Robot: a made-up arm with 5 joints.
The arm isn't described. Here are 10 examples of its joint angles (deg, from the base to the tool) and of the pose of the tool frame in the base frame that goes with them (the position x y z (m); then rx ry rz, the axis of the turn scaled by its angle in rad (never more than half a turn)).
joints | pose
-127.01 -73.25 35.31 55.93 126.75 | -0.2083 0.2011 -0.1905 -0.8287 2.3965 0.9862
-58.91 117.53 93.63 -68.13 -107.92 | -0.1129 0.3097 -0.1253 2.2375 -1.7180 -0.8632
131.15 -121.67 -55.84 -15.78 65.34 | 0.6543 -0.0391 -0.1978 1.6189 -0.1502 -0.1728
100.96 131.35 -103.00 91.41 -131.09 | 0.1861 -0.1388 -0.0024 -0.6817 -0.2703 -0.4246
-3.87 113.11 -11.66 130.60 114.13 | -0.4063 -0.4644 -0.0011 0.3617 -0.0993 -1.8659
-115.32 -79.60 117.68 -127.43 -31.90 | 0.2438 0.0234 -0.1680 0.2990 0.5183 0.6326
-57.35 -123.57 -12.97 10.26 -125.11 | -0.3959 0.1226 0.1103 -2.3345 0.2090 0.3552
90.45 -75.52 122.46 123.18 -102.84 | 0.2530 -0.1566 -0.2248 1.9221 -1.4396 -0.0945
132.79 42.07 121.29 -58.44 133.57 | 0.3374 -0.1252 -0.1259 -2.2805 0.9783 0.3214
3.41 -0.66 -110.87 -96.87 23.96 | -0.1721 -0.2800 0.4327 -1.6972 0.7627 -1.8314
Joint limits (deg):
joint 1: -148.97..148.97
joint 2: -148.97..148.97
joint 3: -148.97..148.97
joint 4: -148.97..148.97
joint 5: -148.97..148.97
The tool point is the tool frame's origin. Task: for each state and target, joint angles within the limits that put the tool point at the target. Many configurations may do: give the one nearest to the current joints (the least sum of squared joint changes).
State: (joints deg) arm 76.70 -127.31 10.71 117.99 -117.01
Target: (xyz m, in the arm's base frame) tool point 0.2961 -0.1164 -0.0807
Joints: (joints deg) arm 106.89 -134.40 18.48 91.74 -145.66
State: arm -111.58 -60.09 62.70 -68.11 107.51
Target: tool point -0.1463 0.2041 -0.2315
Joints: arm -130.43 -40.96 91.05 -58.39 102.88
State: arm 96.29 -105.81 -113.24 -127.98 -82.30
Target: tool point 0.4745 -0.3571 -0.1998
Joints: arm 89.29 -107.20 -110.15 -134.07 -107.79
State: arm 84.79 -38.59 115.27 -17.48 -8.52
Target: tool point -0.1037 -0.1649 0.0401
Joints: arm 132.03 -44.73 148.97 -35.03 3.52
